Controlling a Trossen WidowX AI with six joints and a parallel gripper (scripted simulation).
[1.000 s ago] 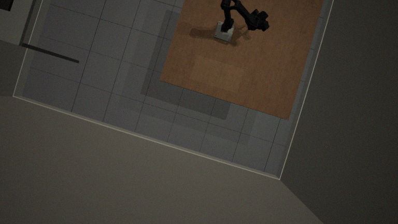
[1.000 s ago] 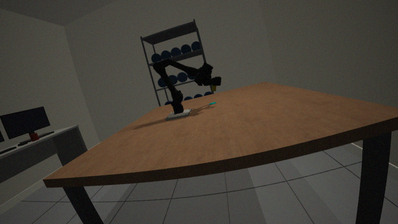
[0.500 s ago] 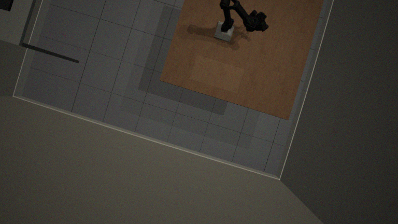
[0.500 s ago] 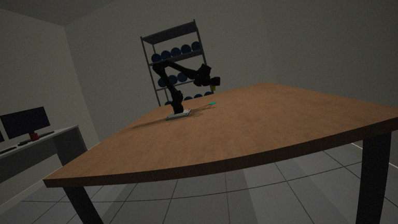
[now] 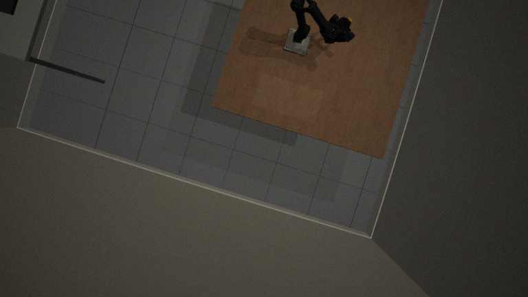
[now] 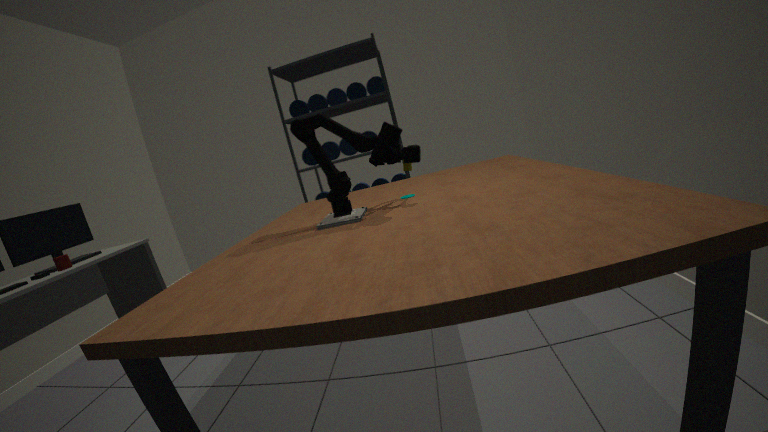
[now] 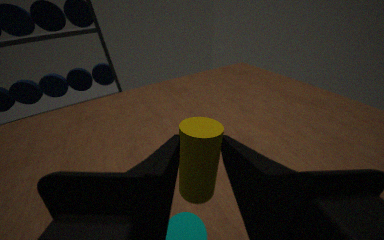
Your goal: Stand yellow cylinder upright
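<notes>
My gripper tip is 3 cm past the cyan circle and 16 cm above it. Round my gripper tip: yellow tall cylinder 2 cm below.
</notes>
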